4 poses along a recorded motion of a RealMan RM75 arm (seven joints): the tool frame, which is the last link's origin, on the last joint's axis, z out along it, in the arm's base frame.
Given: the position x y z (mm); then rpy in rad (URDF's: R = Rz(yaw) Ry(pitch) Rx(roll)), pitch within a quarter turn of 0, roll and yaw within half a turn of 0.
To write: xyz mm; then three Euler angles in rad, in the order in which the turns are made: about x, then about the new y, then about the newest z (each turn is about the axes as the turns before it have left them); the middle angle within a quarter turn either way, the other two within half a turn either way. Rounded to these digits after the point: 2 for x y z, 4 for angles.
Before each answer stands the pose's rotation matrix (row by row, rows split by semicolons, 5 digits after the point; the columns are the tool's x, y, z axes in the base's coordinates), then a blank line. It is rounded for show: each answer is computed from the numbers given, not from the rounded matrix.
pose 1, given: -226.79, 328.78, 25.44, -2.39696, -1.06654, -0.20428
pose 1, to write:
0.47311 0.43184 0.76791; -0.09801 -0.84042 0.53301; 0.87553 -0.32744 -0.35528

-226.79, 328.78, 25.44, -2.1587, 0.8756, -0.7398
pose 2, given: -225.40, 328.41, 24.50, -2.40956, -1.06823, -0.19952
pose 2, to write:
0.47212 0.42669 0.77139; -0.09547 -0.84515 0.52593; 0.87635 -0.32194 -0.35828

-225.40, 328.41, 24.50, -2.1688, 0.8810, -0.7349
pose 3, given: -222.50, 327.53, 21.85, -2.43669, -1.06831, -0.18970
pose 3, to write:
0.47297 0.41405 0.77773; -0.09081 -0.85509 0.51046; 0.87639 -0.31206 -0.36683

-222.50, 327.53, 21.85, -2.1939, 0.8910, -0.7191
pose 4, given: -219.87, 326.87, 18.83, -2.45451, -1.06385, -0.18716
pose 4, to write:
0.47703 0.40098 0.78209; -0.09034 -0.86278 0.49745; 0.87423 -0.30795 -0.37535

-219.87, 326.87, 18.83, -2.2172, 0.8980, -0.6990
